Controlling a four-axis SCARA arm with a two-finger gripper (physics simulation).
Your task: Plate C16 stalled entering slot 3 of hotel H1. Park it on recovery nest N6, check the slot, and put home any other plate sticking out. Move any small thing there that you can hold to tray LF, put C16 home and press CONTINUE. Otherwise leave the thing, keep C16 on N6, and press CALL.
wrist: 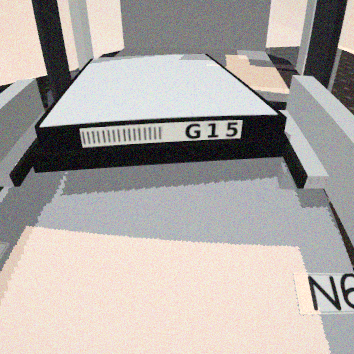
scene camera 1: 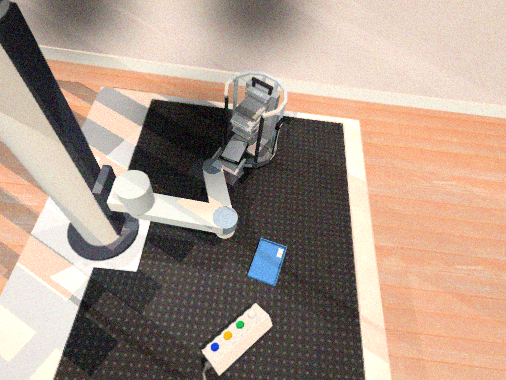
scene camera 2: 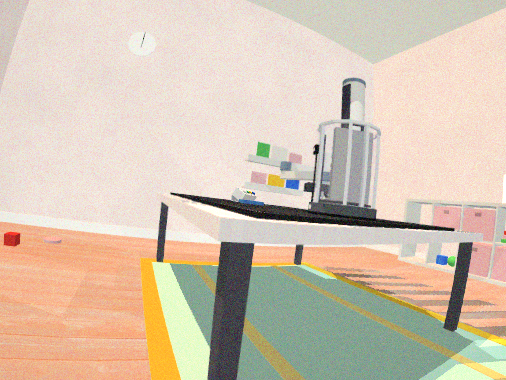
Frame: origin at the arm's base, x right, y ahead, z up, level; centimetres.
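Seen in the pictures: gripper, fingertip midpoint: (wrist: 161,94) (scene camera 1: 232,154); arm's base at its link origin: (scene camera 1: 105,229).
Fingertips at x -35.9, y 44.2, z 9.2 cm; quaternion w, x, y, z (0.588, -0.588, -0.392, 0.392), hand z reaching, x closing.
Note:
Offsets run from my fingertips to a thing's top centre. Level surfaces: height alone.
My gripper (scene camera 1: 233,158) (wrist: 161,94) is shut on a black-edged plate with a pale top @(dy +0.5, dx -2.9, dz +0.6 cm) (scene camera 1: 234,149) (wrist: 160,92), gripping its two sides. Its front label reads G15 in the wrist view. The plate looks level, at the front of hotel H1 @(dy +6.8, dx -11.6, dz +26.2 cm) (scene camera 1: 259,142) (scene camera 2: 349,165) (wrist: 325,40). The grey nest N6 @(dy -3.5, dx +7.3, dz -1.0 cm) (wrist: 165,210) spreads below and in front of it, with the plate's shadow on it; I cannot tell the gap. A blue tray @(dy +18.2, dx +42.2, dz -6.2 cm) (scene camera 1: 266,262) (scene camera 2: 251,202), its label unreadable, lies on the mat. No label C16 is readable. Slot 3 and any small thing there cannot be made out.
A white button box @(dy +9.9, dx +69.6, dz +0.4 cm) (scene camera 1: 245,341) (scene camera 2: 243,195) with blue, amber and green buttons sits beyond the tray, away from the hotel. The arm's thick column (scene camera 1: 75,165) (scene camera 2: 354,97) stands left in scene camera 1. Upright posts and a top ring surround the hotel. A black dotted mat @(dz -8.0 cm) (scene camera 1: 315,200) covers the table.

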